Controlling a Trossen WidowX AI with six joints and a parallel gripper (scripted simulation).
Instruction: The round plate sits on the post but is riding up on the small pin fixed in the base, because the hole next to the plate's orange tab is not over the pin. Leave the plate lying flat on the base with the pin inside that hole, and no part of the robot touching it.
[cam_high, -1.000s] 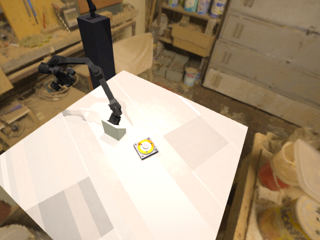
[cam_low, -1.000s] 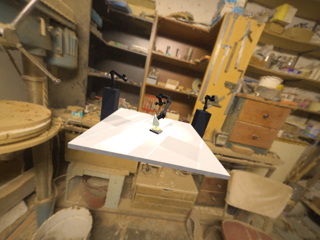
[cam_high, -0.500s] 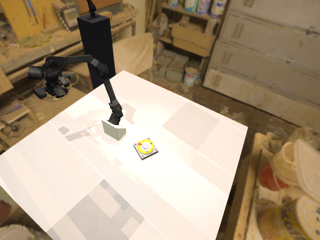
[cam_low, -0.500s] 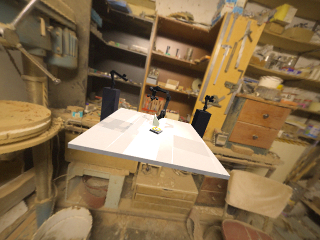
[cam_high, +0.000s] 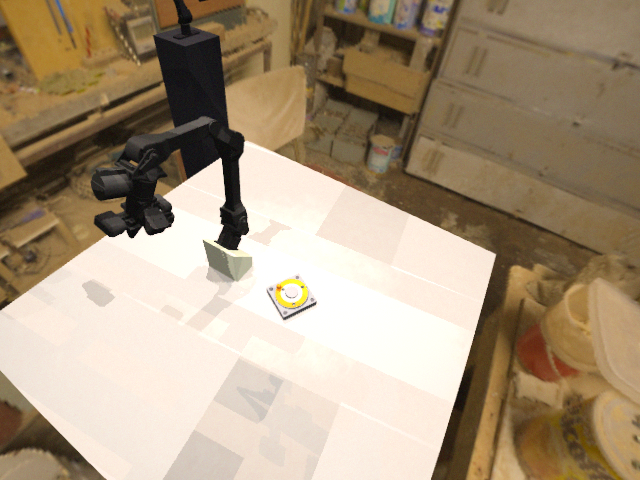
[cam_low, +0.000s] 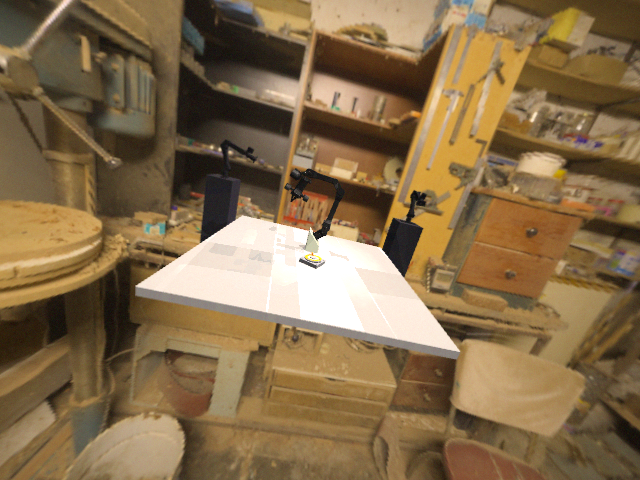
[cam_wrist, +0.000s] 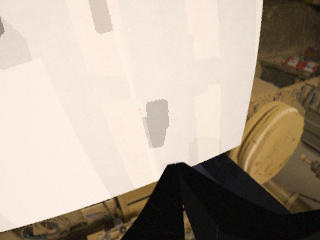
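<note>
Right now the square grey base is 360 mm ahead of my gripper tip, 240 mm to the left of it and 260 mm below it.
</note>
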